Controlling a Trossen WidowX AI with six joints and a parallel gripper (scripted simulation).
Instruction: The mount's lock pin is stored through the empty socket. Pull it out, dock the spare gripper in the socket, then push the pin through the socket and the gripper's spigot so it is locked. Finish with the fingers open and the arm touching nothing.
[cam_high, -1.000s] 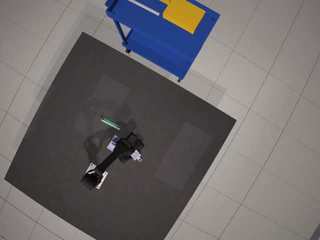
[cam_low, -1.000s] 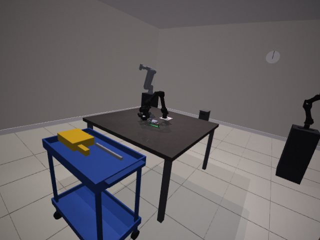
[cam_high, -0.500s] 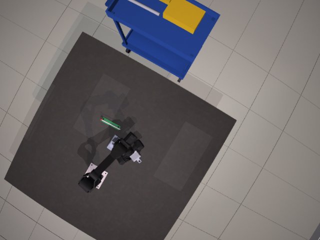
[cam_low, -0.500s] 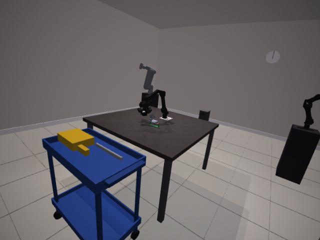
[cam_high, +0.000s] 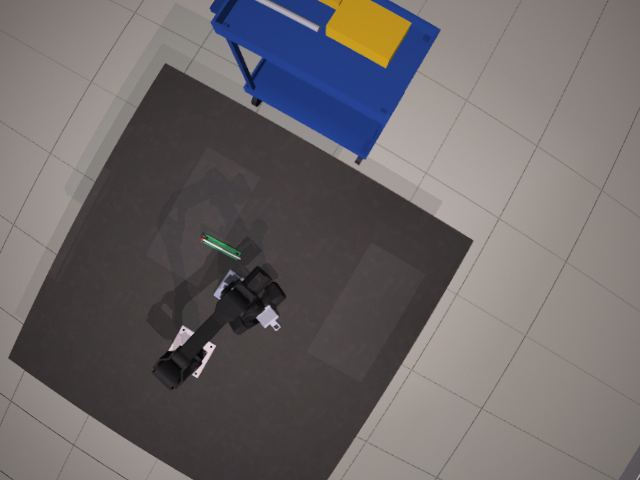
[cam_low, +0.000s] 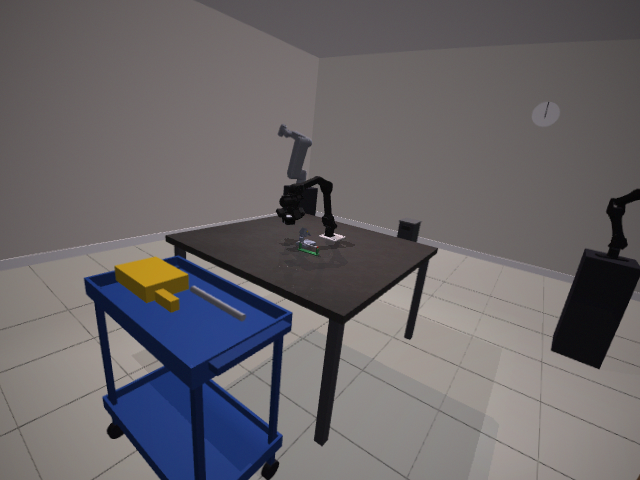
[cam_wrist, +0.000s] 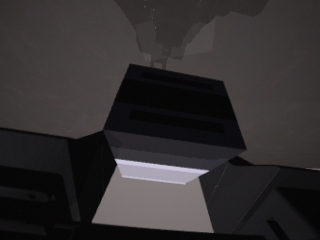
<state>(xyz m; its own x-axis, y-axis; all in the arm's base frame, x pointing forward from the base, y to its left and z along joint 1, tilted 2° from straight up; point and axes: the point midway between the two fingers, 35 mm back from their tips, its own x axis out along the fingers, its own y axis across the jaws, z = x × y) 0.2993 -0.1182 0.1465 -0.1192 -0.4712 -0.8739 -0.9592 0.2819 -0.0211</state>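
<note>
My gripper tip is 16 cm to the right of the grey mount, 6 cm above it and 1 cm past it. The rest, counted from my gripper tip: green flat bracket 27 cm to the left, 9 cm below, 7 cm ahead; spare gripper 2 cm above.
</note>
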